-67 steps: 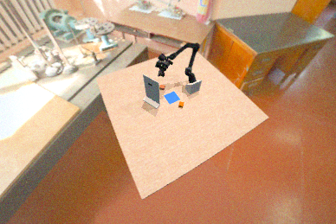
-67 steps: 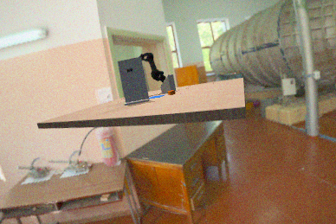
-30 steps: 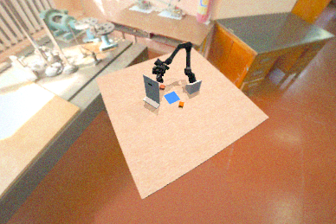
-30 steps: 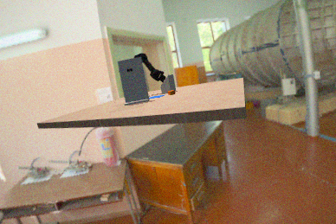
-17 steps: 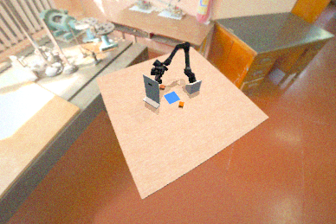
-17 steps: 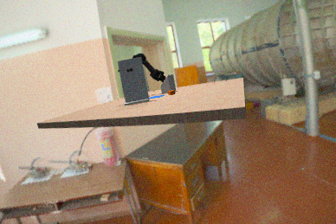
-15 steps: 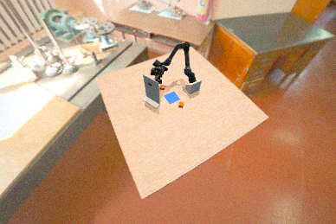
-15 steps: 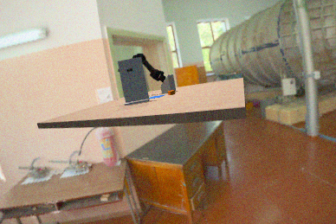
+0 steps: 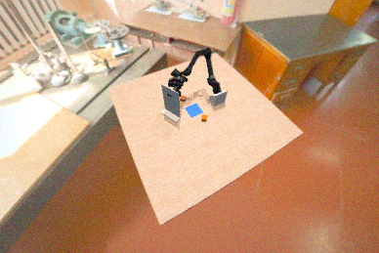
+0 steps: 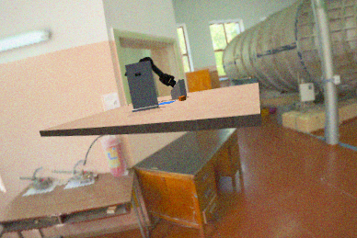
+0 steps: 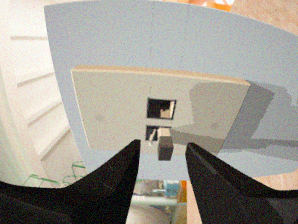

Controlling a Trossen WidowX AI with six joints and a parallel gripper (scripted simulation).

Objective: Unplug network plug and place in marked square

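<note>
Right now the network plug is 10 mm ahead of my gripper tip. Also, from my gripper tip: upright panel: 90 mm below, 30 mm ahead, 10 mm to the left; then brown-red cube: 210 mm below, 130 mm behind, 100 mm to the right; then blue marked square: 230 mm below, 160 mm behind, 60 mm to the left.
</note>
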